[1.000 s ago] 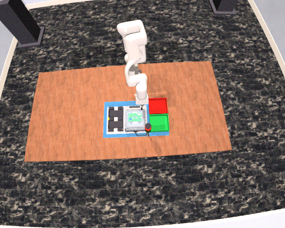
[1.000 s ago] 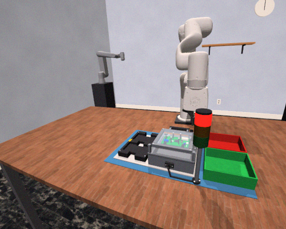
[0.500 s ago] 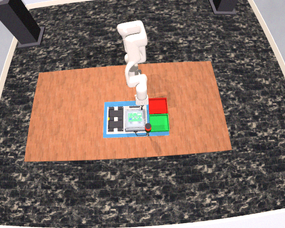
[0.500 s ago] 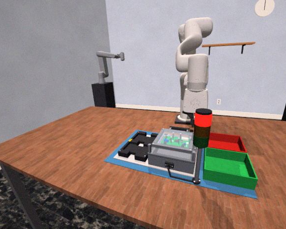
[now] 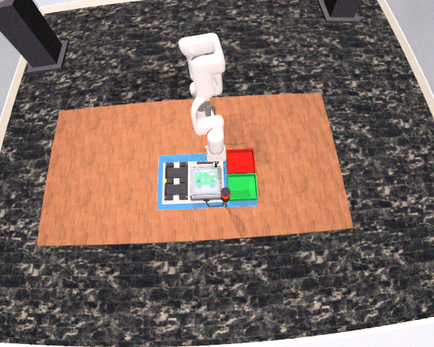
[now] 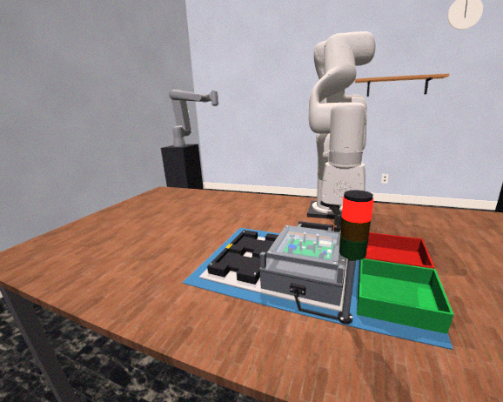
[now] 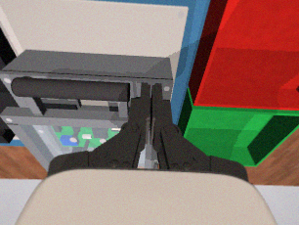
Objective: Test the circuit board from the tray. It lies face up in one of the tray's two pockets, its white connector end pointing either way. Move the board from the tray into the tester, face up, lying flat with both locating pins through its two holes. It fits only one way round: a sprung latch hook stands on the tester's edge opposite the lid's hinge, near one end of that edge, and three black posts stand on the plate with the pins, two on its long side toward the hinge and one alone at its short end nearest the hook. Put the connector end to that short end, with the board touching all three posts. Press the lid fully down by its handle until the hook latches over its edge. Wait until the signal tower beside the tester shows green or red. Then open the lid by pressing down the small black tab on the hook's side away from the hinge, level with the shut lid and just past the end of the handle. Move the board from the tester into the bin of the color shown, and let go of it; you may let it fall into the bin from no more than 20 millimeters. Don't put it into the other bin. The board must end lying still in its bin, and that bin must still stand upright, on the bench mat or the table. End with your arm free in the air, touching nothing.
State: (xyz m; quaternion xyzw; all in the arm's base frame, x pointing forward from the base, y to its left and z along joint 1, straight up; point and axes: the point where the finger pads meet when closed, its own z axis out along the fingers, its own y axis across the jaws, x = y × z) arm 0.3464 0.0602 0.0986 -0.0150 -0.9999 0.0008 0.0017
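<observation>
Right now the small black tab is 20 mm below my hand, 20 mm ahead of it and 10 mm to the right of it. The rest, counted from my hand: clear lid 80 mm ahead, 70 mm to the right, 20 mm below; green circuit board 80 mm ahead, 60 mm to the right, 40 mm below; tester plate 90 mm ahead, 60 mm to the right, 50 mm below.
</observation>
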